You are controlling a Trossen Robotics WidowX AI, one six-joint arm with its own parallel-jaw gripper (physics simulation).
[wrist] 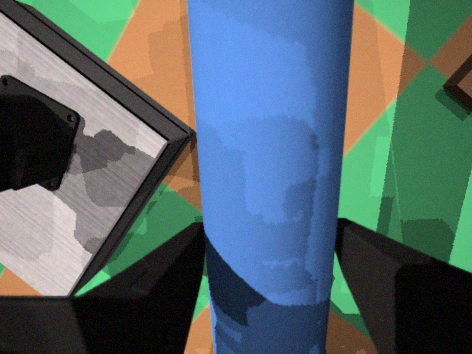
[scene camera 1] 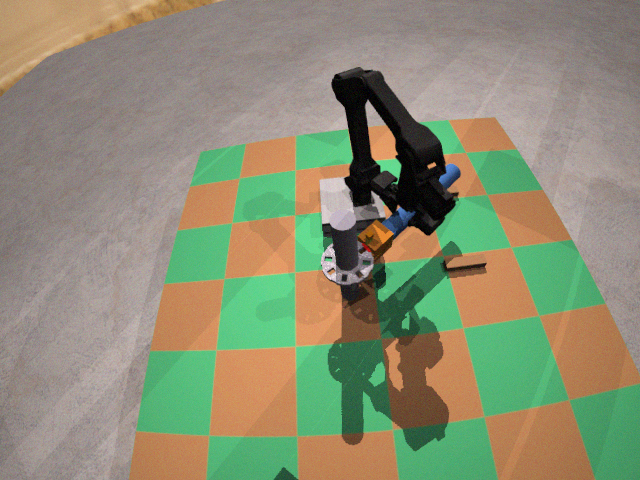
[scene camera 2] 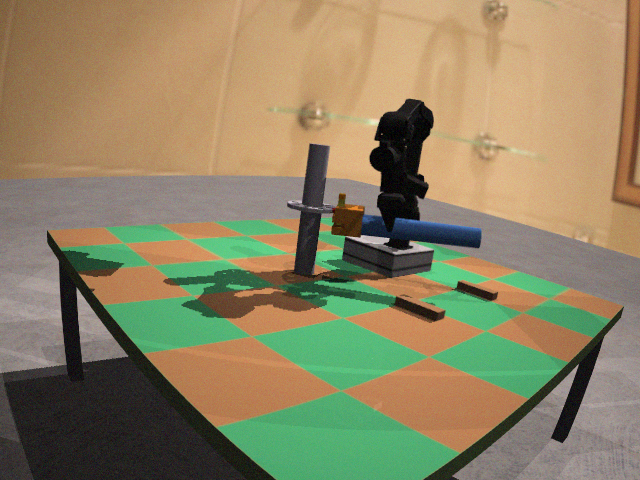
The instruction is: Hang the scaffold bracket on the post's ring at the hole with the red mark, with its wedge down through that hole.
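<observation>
The bracket is a blue tube [scene camera 1: 398, 222] [scene camera 2: 444, 232] [wrist: 265, 150] with an orange head [scene camera 1: 376, 236] [scene camera 2: 347, 221] and a small upright wedge [scene camera 2: 341, 199] showing above the head. My gripper [scene camera 1: 412, 212] [scene camera 2: 391, 225] [wrist: 268, 230] is shut on the tube and holds it off the table, nearly level. The grey post [scene camera 1: 344, 245] [scene camera 2: 316, 175] carries a pale ring [scene camera 1: 326, 264] [scene camera 2: 294, 205] with holes. The red mark [scene camera 1: 366, 247] [scene camera 2: 333, 210] is on the ring's side facing the head. The head meets or overlaps the ring's edge there; whether the wedge is in the hole is hidden.
The arm's grey base [scene camera 1: 333, 198] [scene camera 2: 387, 258] [wrist: 125, 200] stands behind the post and close to the tube. Two low brown blocks [scene camera 2: 419, 308] [scene camera 2: 476, 290] lie on the checkered table [scene camera 1: 253, 392] [scene camera 2: 289, 403]; one block [scene camera 1: 465, 264] shows in scene camera 1.
</observation>
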